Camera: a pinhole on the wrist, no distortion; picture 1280 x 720 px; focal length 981.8 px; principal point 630.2 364.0 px. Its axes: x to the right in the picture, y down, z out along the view. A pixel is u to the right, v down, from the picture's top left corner.
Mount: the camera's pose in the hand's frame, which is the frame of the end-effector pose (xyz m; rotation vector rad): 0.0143 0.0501 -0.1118 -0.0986 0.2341 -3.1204
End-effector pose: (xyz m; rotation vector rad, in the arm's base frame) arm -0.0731 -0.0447 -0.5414 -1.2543 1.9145 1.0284
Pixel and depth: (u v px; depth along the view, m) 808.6 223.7 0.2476
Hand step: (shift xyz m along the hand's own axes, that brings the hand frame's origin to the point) -0.0151 0.0476 0.1406
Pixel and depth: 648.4 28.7 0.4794
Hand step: 0.0349 0.1406 0.3863
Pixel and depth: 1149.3 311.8 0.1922
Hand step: -0.0750 0.0300 0.0857
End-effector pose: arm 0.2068 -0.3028 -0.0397 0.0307 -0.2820 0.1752
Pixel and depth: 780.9 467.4 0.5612
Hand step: -0.0356 -0.0931 0.4385
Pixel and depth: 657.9 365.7 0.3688
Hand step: 0.0274 -0.0055 0.2527
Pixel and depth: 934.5 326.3 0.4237
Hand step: -0.0899 0.0011 0.3169
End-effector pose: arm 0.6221 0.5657 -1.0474 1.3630 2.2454 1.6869
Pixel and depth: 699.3 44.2 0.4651
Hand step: 0.0103 0.1302 0.3718
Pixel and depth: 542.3 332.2 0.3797
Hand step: 0.0723 0.0063 0.2626
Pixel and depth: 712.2 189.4 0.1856
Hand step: 0.0104 0.0549 0.0772
